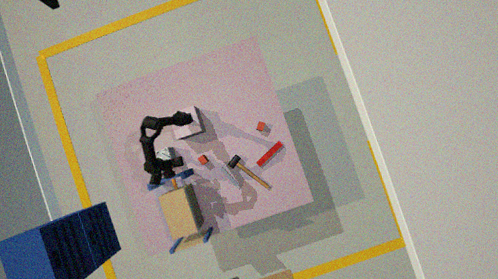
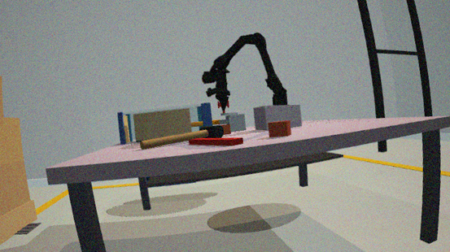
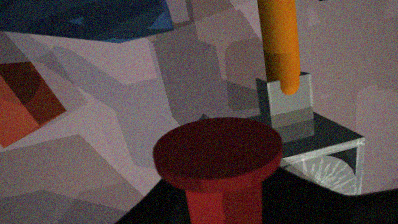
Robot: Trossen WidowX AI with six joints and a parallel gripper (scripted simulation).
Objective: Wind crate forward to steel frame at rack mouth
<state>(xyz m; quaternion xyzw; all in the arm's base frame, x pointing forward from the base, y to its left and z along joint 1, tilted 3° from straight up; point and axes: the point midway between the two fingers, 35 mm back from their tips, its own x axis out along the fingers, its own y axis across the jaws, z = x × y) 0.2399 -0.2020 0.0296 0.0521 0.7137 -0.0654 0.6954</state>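
The winch handle lies 3 cm behind my gripper tip, 2 cm to the right of it and 1 cm below it. The rest, counted from my gripper tip: grey winch (10 cm behind, 9 cm below, 7 cm to the right); blue steel frame (8 cm ahead, 7 cm to the right, 1 cm below); red knob (2 cm above).
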